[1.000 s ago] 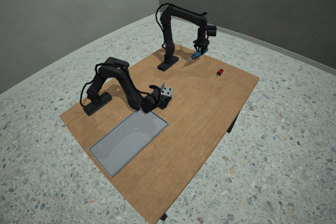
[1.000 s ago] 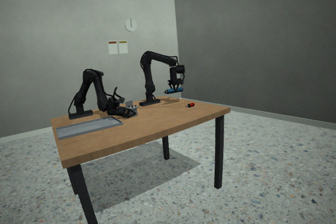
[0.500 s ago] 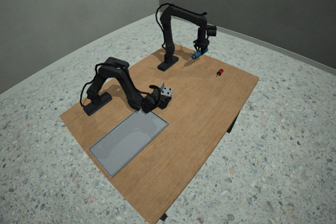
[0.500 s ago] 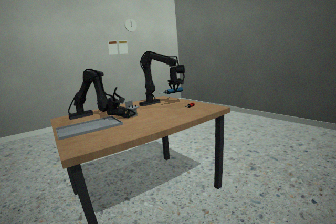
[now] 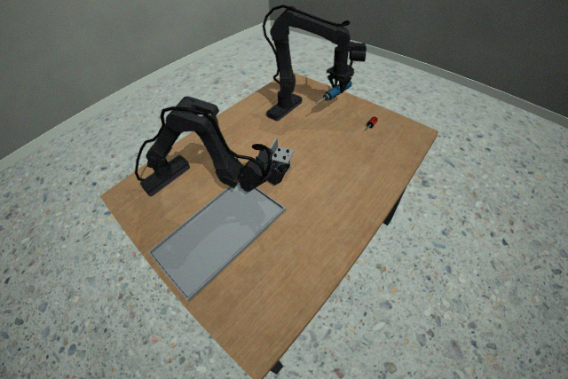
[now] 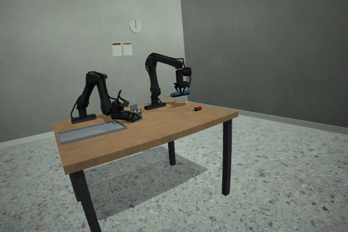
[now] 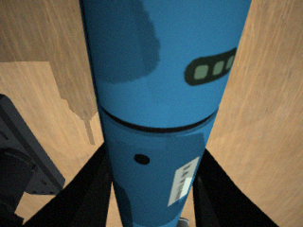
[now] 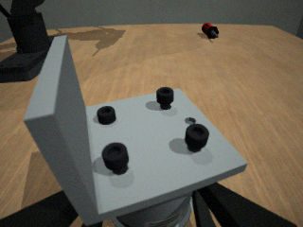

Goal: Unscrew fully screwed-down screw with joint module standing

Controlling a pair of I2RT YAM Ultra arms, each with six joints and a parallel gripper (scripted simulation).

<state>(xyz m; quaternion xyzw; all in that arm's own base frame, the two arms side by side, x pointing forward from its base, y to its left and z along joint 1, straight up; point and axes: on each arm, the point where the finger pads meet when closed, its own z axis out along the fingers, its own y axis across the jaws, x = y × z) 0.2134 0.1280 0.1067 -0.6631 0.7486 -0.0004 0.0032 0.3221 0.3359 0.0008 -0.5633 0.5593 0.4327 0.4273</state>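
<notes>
Right now the joint module is 1 cm above my right hand. Also, from my right hand: grey L-shaped bracket (5 cm above); then flat grey tray (35 cm to the right, 7 cm ahead, 2 cm below); then screw (4 cm above, 2 cm behind, 1 cm to the left).
</notes>
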